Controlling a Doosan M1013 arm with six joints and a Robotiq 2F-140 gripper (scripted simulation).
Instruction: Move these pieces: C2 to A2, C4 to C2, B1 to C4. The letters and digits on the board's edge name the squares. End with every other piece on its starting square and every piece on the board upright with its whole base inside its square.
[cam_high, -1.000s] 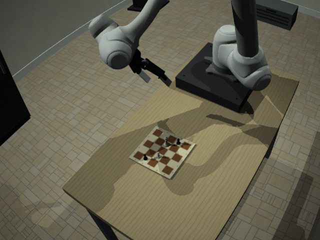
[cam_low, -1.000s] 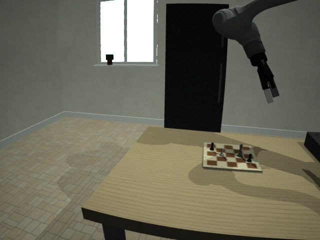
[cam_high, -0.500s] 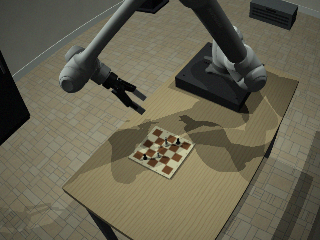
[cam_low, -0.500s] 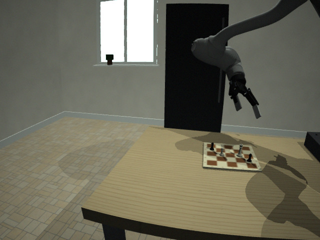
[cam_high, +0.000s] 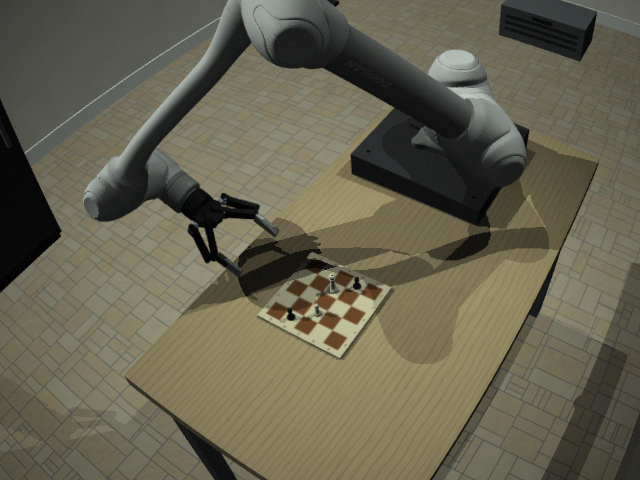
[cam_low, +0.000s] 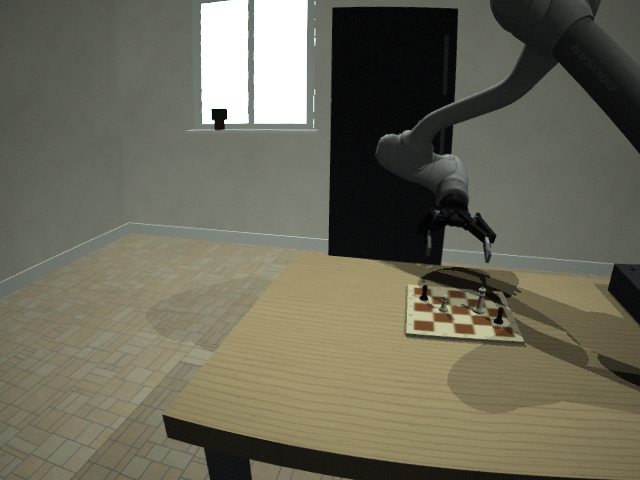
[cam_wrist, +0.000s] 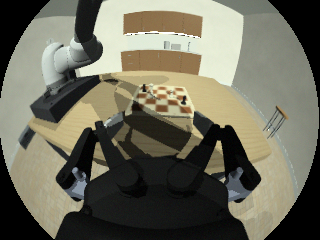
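My hand is 190 mm to the right of the tall white piece, 30 mm above it and 10 mm past it. Round my hand: small white piece 190 mm to the left, 60 mm ahead, 40 mm below; then small chessboard 190 mm to the left, 60 mm below, 30 mm ahead.
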